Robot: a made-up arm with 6 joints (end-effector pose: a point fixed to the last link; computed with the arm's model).
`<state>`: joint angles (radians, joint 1 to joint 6).
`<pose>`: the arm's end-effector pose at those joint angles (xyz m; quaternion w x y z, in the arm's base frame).
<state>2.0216 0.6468 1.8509 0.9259 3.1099 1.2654</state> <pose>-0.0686 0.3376 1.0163 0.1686 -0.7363 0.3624 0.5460</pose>
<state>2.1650 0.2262 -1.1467 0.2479 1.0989 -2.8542</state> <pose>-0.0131 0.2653 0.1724 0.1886 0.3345 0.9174 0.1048</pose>
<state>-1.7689 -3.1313 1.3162 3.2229 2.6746 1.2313</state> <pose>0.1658 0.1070 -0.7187 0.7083 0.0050 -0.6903 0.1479</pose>
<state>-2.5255 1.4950 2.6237 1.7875 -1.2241 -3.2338</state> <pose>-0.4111 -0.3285 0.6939 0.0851 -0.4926 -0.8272 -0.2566</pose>
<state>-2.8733 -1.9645 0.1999 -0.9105 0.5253 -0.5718</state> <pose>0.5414 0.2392 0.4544 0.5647 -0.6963 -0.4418 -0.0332</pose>
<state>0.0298 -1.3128 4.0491 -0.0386 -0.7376 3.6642</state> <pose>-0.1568 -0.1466 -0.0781 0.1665 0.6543 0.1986 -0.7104</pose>
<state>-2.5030 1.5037 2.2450 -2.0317 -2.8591 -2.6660</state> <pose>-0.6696 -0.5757 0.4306 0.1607 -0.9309 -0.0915 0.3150</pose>
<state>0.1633 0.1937 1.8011 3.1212 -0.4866 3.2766</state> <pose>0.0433 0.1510 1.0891 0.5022 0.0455 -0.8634 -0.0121</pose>
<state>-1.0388 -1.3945 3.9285 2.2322 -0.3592 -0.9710</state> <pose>0.0308 0.1197 -0.0573 0.6685 -0.3385 0.6107 -0.2560</pose>
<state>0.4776 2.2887 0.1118 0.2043 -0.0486 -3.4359</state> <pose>0.1527 -0.0775 -0.5166 0.1967 0.4399 0.0632 -0.8739</pose>
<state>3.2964 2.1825 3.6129 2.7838 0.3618 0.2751</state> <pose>-0.3616 -0.1910 0.3872 0.5144 0.1348 -0.8462 0.0339</pose>
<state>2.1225 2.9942 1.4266 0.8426 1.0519 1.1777</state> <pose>-0.0107 0.1977 -0.7327 0.0703 0.2592 0.5171 -0.8127</pose>
